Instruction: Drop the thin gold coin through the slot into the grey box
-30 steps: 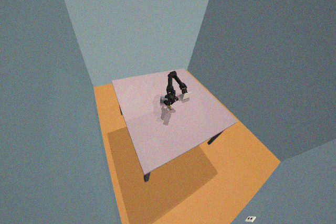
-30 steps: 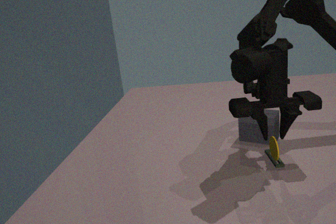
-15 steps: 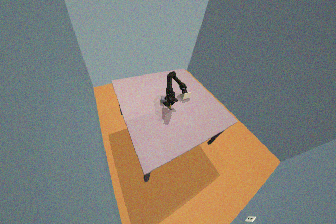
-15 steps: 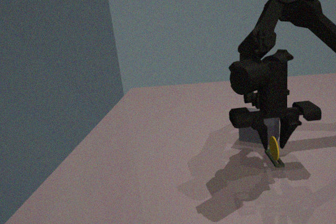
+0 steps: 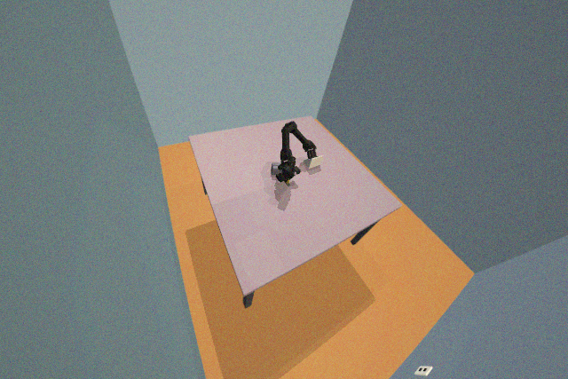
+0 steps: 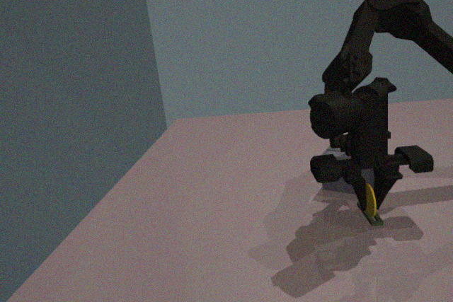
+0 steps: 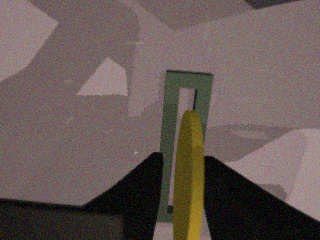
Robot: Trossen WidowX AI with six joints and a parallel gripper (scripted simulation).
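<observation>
The gold coin is 20 mm above my gripper tip.
</observation>
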